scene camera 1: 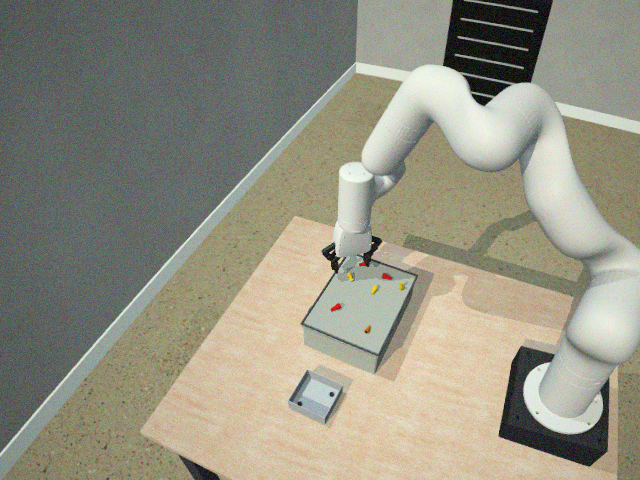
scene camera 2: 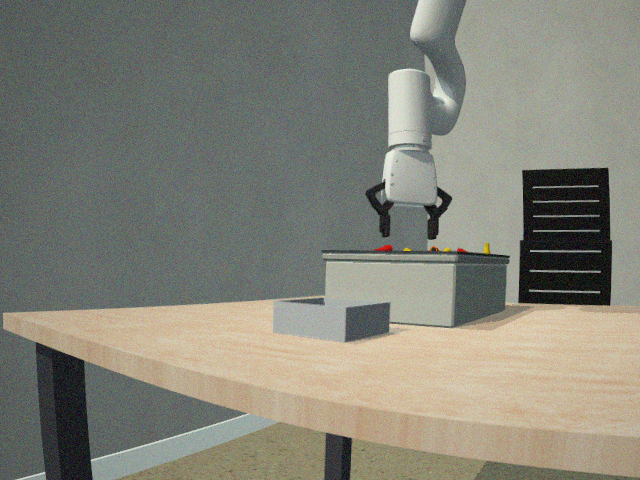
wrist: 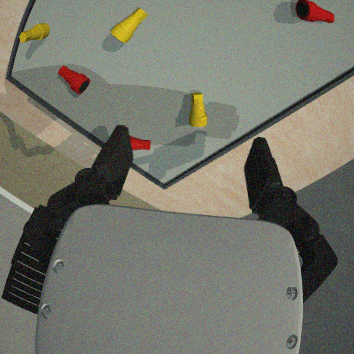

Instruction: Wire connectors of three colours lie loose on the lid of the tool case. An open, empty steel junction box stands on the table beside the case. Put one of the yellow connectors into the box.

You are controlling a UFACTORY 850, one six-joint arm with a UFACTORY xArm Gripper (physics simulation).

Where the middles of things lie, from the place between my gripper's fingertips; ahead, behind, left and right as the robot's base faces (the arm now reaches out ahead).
Now: the tool case [scene camera 2: 446, 289] 6 cm behind my hand, 7 cm to the left of it and 8 cm below it. Round my hand: steel junction box [scene camera 2: 342, 320]: 2 cm behind, 35 cm to the left, 11 cm below.
